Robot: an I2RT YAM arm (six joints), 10 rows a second.
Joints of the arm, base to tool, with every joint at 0 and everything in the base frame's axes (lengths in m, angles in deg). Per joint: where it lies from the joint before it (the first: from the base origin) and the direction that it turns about. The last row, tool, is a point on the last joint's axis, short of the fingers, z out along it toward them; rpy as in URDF.
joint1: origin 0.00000 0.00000 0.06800 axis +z
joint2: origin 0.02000 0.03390 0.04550 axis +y
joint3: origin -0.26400 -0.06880 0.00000 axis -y
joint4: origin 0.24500 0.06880 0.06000 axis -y
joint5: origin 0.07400 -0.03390 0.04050 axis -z
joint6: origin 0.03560 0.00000 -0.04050 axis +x
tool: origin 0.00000 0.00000 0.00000 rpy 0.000 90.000 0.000
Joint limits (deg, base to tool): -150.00..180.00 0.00..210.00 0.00..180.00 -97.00..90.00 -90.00..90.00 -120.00..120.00
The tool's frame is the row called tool.
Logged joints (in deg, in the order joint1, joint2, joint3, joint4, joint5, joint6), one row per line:
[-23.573, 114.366, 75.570, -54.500, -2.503, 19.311]
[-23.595, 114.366, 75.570, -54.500, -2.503, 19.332]
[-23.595, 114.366, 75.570, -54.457, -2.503, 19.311]
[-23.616, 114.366, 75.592, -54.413, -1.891, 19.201]
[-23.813, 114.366, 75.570, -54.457, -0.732, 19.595]
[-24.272, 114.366, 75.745, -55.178, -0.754, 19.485]
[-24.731, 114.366, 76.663, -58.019, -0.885, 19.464]
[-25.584, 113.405, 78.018, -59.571, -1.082, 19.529]
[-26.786, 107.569, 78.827, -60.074, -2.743, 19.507]
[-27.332, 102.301, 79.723, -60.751, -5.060, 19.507]
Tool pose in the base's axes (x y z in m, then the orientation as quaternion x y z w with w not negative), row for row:
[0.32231, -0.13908, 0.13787, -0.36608, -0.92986, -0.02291, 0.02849]
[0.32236, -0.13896, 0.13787, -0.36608, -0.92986, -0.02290, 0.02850]
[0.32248, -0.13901, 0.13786, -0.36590, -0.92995, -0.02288, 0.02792]
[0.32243, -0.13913, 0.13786, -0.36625, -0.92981, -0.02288, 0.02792]
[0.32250, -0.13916, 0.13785, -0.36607, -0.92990, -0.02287, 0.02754]
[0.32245, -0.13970, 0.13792, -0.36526, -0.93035, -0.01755, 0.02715]
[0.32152, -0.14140, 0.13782, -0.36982, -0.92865, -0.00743, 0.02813]
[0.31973, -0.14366, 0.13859, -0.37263, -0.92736, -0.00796, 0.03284]
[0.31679, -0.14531, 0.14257, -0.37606, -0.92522, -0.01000, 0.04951]
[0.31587, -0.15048, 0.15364, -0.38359, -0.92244, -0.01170, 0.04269]
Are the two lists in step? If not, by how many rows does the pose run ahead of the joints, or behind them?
The pose runs 2 rows behind the joints: the pose in row i belongs to the joints in row i - 2.
